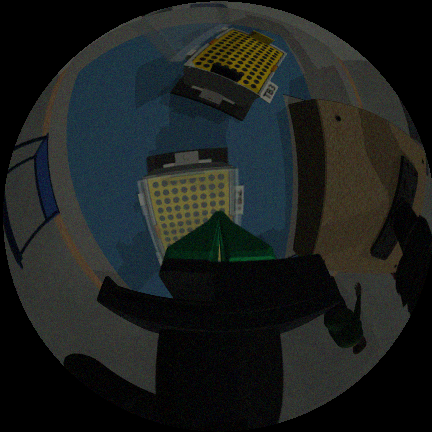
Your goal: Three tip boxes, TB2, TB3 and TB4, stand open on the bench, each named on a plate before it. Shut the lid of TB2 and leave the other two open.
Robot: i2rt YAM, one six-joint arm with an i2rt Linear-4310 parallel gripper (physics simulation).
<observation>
In view: my gripper (218, 216) and a clear lid (174, 203).
</observation>
